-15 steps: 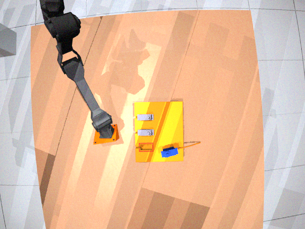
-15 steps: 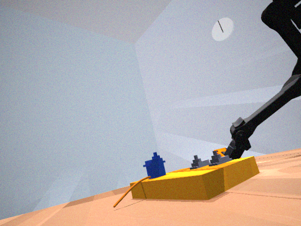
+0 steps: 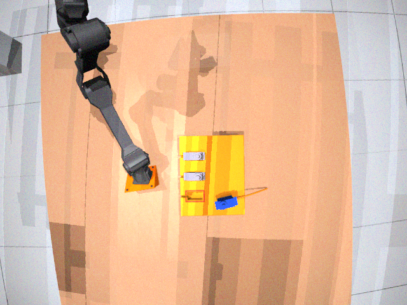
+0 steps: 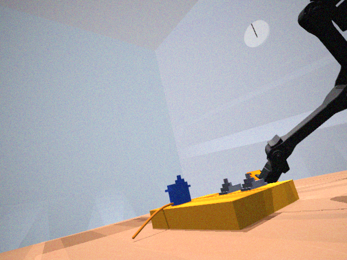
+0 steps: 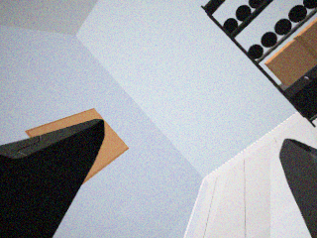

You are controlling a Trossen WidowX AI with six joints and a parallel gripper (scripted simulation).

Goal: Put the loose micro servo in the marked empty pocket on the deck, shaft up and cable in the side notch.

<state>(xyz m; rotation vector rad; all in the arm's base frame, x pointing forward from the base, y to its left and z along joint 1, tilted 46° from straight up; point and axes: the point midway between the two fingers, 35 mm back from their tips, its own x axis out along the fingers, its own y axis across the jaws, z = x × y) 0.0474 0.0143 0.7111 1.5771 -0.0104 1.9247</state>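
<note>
My gripper tip is 34 cm short of the yellow deck, 54 cm to the left of it and 52 cm above it.
</note>
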